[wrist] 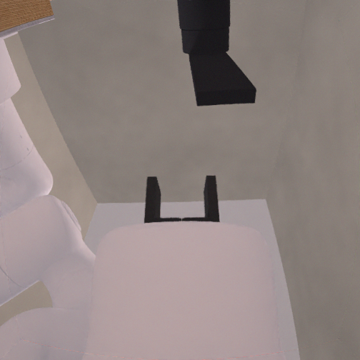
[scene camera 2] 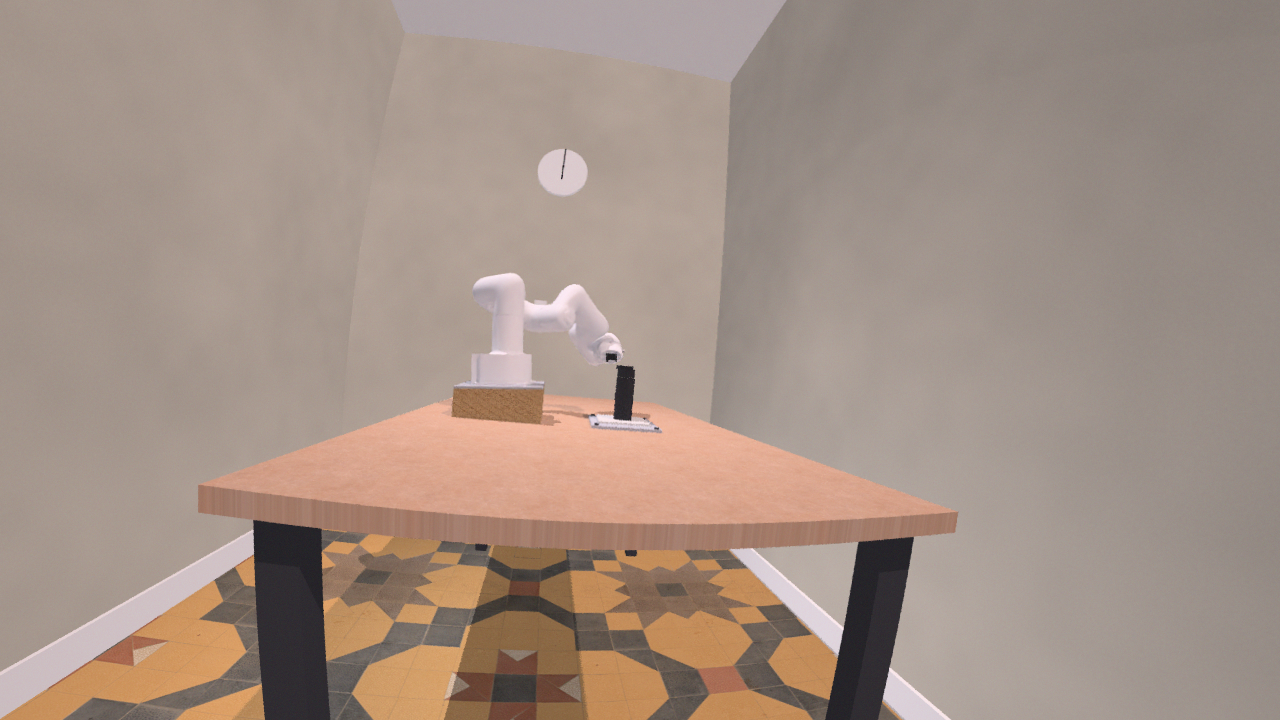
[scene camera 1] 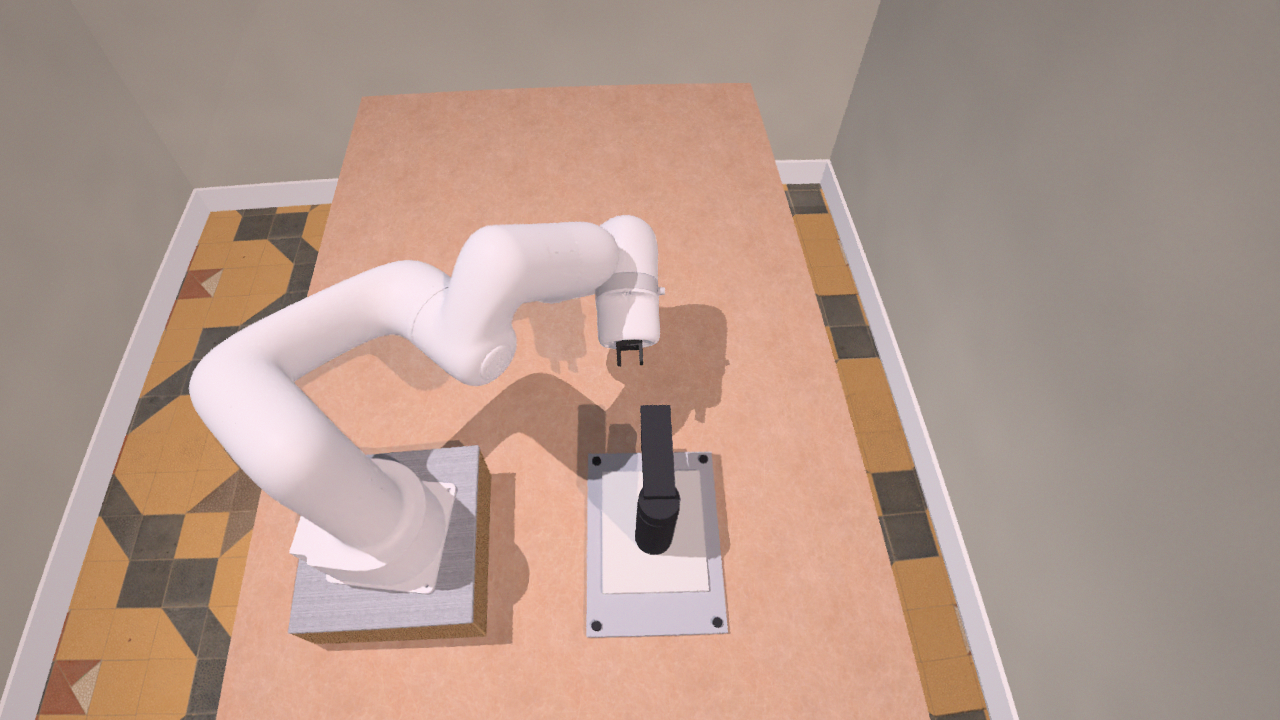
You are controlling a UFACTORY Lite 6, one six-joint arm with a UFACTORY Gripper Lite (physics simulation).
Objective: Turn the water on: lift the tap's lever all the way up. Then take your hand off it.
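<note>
The black tap stands upright on a pale plate. Its flat black lever reaches out from the top of the tap, toward the gripper's side. How far it is tilted is hard to tell. In scene camera 2 the tap mostly hides the lever. My gripper is open, with nothing between its two black fingers. It is apart from the lever, beyond its free end and slightly to the left in scene camera 1. In scene camera 2 the gripper shows small, near the tap's top.
The tap's grey mounting plate has dark bolts at its corners. The arm's base stands on a wooden block with a grey top, left of the tap. A corner of this block shows in the wrist view. A clock hangs on the wall.
</note>
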